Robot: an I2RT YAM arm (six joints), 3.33 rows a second.
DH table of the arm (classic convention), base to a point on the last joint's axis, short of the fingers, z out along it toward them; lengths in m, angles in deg. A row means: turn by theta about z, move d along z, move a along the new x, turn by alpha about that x. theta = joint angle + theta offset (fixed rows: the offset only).
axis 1: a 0.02, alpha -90, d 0.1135, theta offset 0
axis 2: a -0.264, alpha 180, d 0, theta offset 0
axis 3: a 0.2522, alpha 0, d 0, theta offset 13.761
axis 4: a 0.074, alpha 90, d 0, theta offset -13.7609
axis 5: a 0, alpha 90, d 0, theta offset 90
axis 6: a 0, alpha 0, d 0.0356, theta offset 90
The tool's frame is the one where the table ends.
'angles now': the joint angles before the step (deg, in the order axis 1, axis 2, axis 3, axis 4, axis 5, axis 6). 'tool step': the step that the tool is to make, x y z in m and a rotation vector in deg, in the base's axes. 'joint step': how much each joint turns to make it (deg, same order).
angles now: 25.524 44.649 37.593 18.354 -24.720 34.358
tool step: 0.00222 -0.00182 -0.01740 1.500 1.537 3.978
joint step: -1.652 0.305 -4.164 5.301 -5.107 3.494
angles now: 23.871 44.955 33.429 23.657 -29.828 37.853
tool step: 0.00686 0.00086 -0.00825 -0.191 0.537 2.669
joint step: -1.172 2.199 -1.195 3.345 -3.747 0.989
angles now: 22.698 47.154 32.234 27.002 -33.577 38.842
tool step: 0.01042 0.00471 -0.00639 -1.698 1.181 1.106
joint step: -0.111 3.353 0.548 0.474 -1.405 -1.043
